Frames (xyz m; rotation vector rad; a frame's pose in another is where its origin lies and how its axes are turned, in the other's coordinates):
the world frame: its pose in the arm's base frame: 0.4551 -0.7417 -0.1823 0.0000 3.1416 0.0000
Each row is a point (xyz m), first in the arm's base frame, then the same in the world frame.
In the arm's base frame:
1: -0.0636 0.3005 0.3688
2: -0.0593 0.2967 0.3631
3: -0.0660 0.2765 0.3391
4: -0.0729 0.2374 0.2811
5: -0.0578 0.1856 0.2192
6: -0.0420 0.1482 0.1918
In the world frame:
1: 0.5187 1.0422 -0.5511
2: 0.5144 1.0384 -0.5454
3: 0.5211 1.0182 -0.5214
4: 0.5280 0.9791 -0.4634
5: 0.5129 0.9273 -0.4015
6: 0.4971 0.8899 -0.3741

